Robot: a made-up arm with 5 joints. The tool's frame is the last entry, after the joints.
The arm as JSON. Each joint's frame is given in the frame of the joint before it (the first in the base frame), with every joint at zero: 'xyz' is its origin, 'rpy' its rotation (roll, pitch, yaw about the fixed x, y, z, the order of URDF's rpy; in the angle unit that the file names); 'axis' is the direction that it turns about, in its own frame. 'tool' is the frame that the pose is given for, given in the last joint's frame.
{
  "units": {
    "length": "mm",
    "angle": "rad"
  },
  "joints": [
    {
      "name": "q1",
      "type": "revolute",
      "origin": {
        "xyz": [
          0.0,
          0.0,
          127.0
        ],
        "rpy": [
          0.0,
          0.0,
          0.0
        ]
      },
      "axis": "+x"
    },
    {
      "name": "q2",
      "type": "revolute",
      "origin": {
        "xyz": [
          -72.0,
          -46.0,
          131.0
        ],
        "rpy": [
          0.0,
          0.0,
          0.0
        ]
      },
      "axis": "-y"
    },
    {
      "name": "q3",
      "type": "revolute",
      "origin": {
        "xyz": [
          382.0,
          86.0,
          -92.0
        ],
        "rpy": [
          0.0,
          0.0,
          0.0
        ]
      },
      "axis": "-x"
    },
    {
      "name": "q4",
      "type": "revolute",
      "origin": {
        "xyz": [
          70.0,
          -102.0,
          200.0
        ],
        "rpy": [
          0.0,
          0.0,
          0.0
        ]
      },
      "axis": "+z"
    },
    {
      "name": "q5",
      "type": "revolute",
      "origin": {
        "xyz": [
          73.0,
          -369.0,
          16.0
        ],
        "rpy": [
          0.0,
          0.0,
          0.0
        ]
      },
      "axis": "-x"
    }
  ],
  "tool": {
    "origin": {
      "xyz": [
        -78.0,
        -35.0,
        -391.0
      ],
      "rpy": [
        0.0,
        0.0,
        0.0
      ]
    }
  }
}
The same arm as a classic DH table. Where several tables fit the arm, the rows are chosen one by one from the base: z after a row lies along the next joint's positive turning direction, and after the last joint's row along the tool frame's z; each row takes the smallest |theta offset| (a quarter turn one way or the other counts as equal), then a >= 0, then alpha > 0; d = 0 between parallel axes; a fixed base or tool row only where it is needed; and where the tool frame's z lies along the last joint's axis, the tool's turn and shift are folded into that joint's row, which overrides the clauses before.
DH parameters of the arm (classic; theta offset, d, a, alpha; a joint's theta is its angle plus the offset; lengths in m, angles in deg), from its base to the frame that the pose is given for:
base (fixed): 90.00 0.1270 0.0000 90.00
q1: 90.00 -0.0720 0.1310 -90.00
q2: 0.00 -0.0400 -0.0920 -90.00
q3: -90.00 -0.4520 0.1020 -90.00
q4: 0.00 0.2160 0.3690 90.00
q5: 0.00 0.0050 0.0350 -90.00
tool (fixed): 90.00 -0.3910 0.0000 0.00

